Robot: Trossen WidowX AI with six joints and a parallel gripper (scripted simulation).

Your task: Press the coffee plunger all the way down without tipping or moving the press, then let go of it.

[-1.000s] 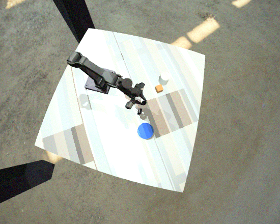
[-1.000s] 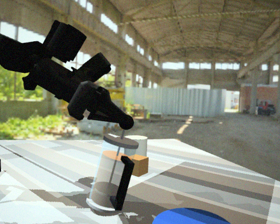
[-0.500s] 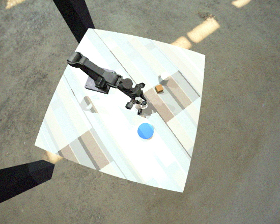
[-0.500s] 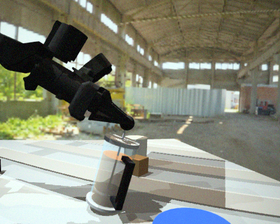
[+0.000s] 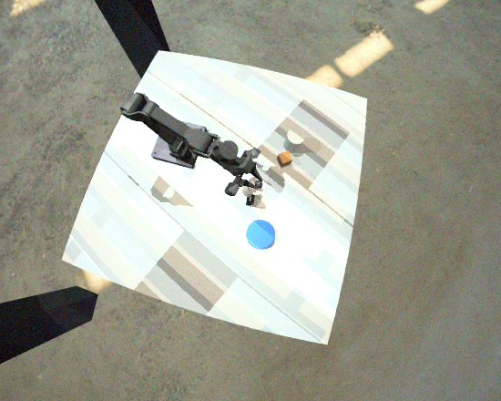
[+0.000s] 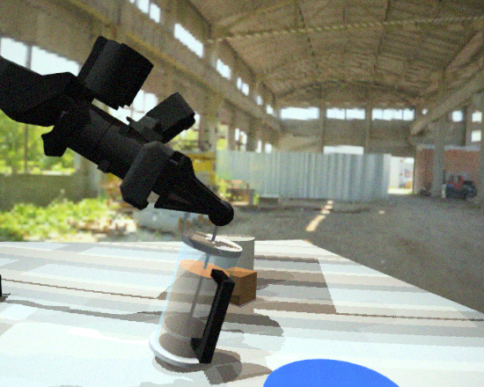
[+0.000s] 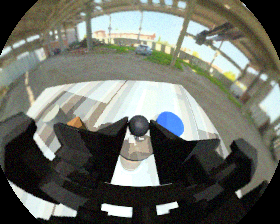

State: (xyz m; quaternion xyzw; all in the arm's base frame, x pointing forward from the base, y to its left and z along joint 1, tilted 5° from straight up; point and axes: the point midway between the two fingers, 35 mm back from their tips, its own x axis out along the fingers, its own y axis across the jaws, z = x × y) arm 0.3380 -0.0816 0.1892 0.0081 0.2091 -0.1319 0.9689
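The coffee press is 90 mm below my gripper tip, 30 mm behind it and 10 mm to the right of it.
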